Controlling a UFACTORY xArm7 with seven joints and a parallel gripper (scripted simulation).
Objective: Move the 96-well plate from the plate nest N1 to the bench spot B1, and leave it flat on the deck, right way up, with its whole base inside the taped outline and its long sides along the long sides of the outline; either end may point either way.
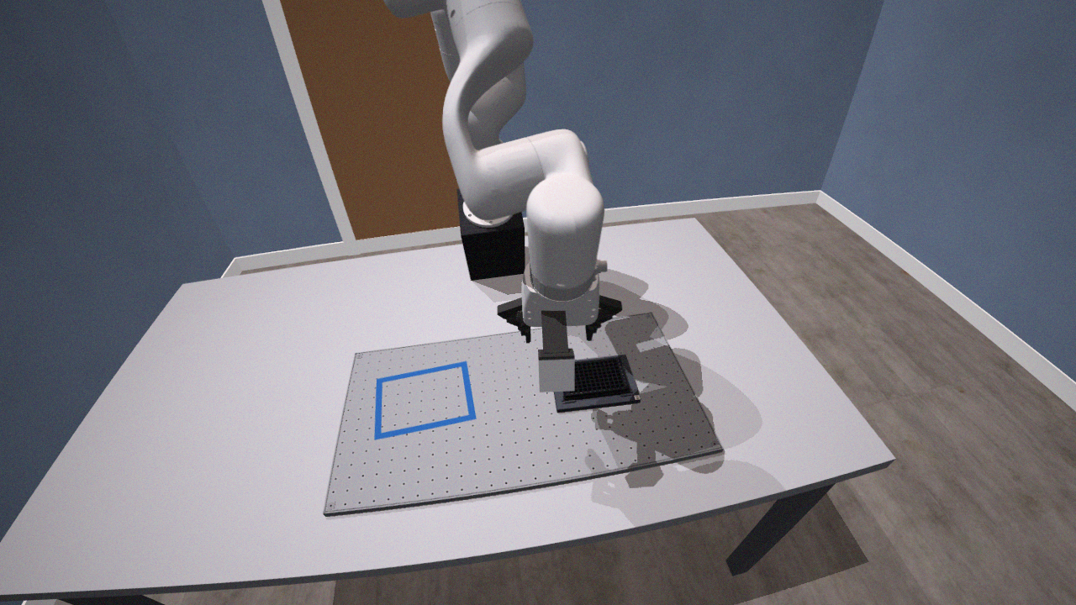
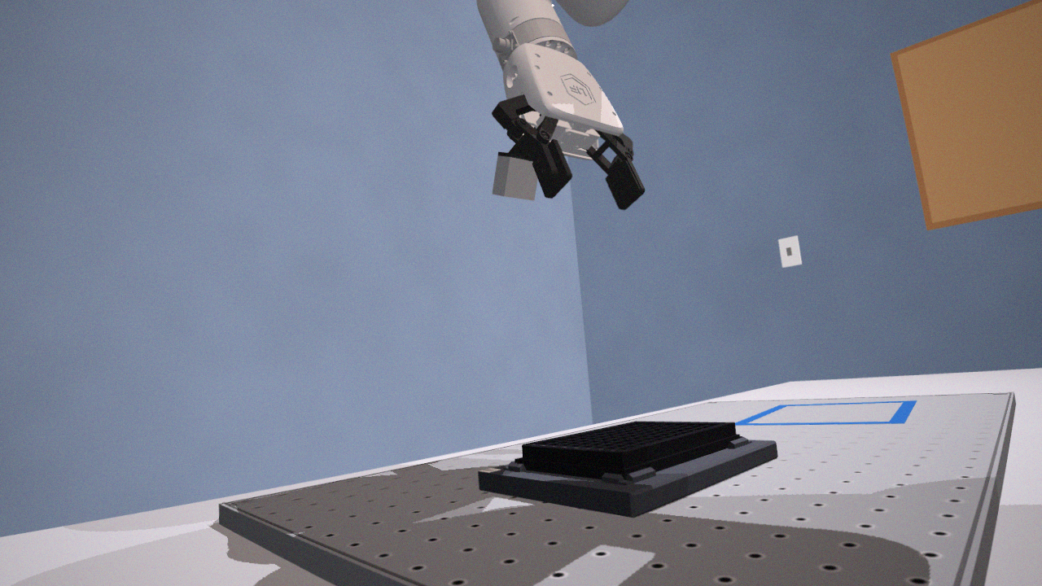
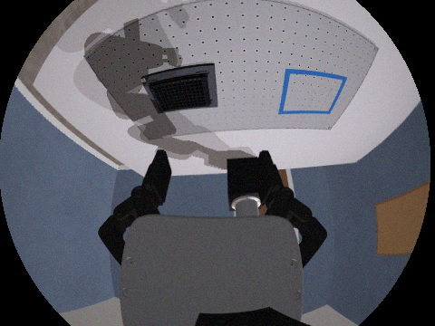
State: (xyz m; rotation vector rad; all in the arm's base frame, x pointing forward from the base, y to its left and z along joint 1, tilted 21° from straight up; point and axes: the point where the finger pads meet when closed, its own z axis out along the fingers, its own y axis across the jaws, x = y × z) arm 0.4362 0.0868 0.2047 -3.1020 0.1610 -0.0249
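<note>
Now: hand 7 cm past the black 96-well plate, 8 cm to the right of it and 21 cm above it. Also, from my hand: dark plate nest N1: 7 cm behind, 8 cm to the left, 22 cm below; then label: 1 cm behind, 15 cm to the left, 22 cm below.
</note>
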